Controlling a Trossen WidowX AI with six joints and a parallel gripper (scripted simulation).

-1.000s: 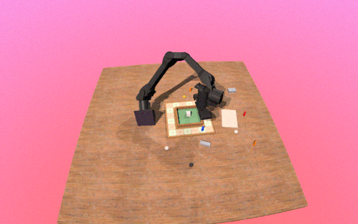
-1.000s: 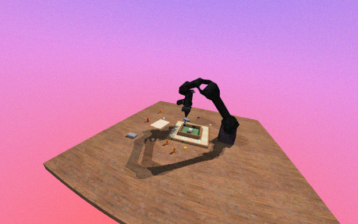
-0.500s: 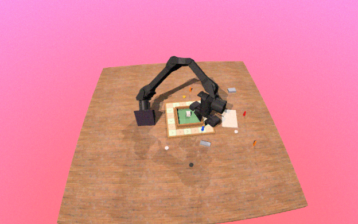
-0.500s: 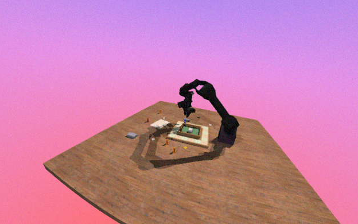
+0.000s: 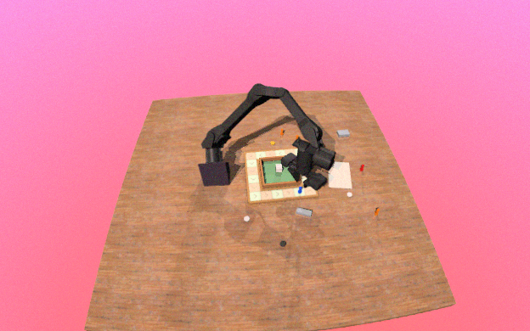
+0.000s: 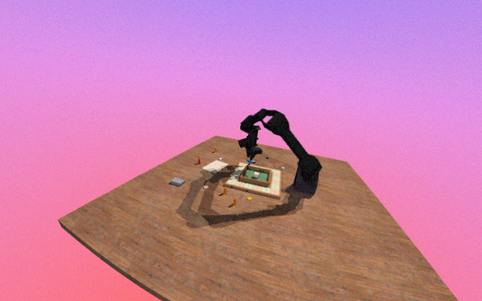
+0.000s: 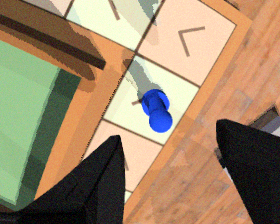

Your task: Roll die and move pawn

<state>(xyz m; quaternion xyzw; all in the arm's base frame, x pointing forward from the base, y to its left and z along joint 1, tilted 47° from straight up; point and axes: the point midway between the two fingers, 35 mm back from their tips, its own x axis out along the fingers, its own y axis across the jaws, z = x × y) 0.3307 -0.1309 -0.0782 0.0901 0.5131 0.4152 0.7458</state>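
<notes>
Now: the blue pawn 30 mm below my gripper tip. Also, from my gripper tip: grey block: 10 mm behind, 90 mm to the right, 60 mm below; then white card: 200 mm ahead, 70 mm to the left, 60 mm below; then die: 60 mm behind, 130 mm to the left, 40 mm below.
</notes>
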